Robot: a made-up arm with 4 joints. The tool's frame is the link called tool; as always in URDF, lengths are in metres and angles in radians. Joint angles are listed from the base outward. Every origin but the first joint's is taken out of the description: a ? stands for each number. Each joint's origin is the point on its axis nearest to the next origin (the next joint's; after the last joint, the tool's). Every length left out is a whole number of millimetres.
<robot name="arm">
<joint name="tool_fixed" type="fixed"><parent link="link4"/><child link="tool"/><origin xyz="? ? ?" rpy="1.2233 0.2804 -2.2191"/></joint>
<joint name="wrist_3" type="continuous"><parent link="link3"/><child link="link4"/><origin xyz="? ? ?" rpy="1.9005 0.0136 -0.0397"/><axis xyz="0 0 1"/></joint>
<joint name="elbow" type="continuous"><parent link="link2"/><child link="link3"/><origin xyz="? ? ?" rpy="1.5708 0 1.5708"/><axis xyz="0 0 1"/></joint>
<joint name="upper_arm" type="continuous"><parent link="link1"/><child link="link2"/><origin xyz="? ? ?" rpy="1.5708 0 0"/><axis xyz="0 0 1"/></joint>
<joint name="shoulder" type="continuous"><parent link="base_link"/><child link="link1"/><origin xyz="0.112 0.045 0.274" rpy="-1.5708 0 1.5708"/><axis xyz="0 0 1"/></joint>
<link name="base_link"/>
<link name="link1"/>
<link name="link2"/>
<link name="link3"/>
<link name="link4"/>
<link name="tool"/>
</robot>
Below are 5 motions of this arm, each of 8 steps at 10 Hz.
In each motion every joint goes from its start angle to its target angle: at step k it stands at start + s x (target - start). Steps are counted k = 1, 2, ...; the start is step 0. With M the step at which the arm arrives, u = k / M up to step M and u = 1 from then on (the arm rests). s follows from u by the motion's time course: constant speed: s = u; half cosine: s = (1 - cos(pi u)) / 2; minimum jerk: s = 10 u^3 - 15 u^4 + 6 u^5.
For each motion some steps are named. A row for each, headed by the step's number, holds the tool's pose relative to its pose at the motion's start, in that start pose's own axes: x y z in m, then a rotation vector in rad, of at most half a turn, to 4 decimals.
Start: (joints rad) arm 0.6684 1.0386 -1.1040 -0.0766
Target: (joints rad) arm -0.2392 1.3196 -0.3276 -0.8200
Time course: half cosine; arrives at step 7
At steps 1, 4, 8:
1: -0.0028 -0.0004 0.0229 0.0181 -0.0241 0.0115
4: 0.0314 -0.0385 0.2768 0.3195 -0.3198 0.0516
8: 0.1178 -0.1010 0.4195 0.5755 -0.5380 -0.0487

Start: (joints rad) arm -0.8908 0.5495 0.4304 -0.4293
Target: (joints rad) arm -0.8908 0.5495 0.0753 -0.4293
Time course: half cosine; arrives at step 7
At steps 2, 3, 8:
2: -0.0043 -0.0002 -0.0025 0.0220 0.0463 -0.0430
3: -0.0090 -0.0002 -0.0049 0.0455 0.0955 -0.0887
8: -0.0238 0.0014 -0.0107 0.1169 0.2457 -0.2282

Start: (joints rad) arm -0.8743 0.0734 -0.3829 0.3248
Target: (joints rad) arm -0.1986 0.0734 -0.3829 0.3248
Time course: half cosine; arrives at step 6
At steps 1, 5, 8:
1: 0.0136 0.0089 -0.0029 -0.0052 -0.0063 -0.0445
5: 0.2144 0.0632 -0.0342 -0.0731 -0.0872 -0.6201
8: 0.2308 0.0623 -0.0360 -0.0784 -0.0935 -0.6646

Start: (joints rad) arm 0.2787 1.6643 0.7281 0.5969
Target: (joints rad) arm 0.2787 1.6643 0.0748 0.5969
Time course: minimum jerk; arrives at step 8
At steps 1, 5, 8:
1: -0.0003 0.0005 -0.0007 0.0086 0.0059 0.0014
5: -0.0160 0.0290 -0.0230 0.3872 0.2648 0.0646
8: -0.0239 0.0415 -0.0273 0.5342 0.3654 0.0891

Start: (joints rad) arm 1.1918 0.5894 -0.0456 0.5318
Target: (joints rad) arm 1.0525 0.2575 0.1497 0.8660
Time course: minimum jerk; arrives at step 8
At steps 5, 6, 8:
5: 0.0133 -0.0020 0.0018 -0.2837 0.3236 0.2107
6: 0.0155 -0.0021 0.0013 -0.3555 0.3955 0.2600
8: 0.0165 -0.0021 0.0008 -0.3998 0.4379 0.2895

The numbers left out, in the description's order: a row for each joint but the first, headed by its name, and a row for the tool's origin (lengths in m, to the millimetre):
tool: -0.017 -0.034 0
wrist_3: 0.033 0.065 0
elbow: -0.02 -0.212 0
upper_arm: 0.015 0.425 0

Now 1 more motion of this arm.
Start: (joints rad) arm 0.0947 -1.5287 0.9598 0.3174
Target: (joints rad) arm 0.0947 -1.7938 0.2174 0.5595
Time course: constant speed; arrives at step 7
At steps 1, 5, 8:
1: 0.0012 0.0122 -0.0092 0.0674 0.1093 0.0369
5: -0.0070 0.0646 -0.0367 0.3157 0.5613 0.1998
8: -0.0175 0.0907 -0.0435 0.4295 0.7941 0.2859

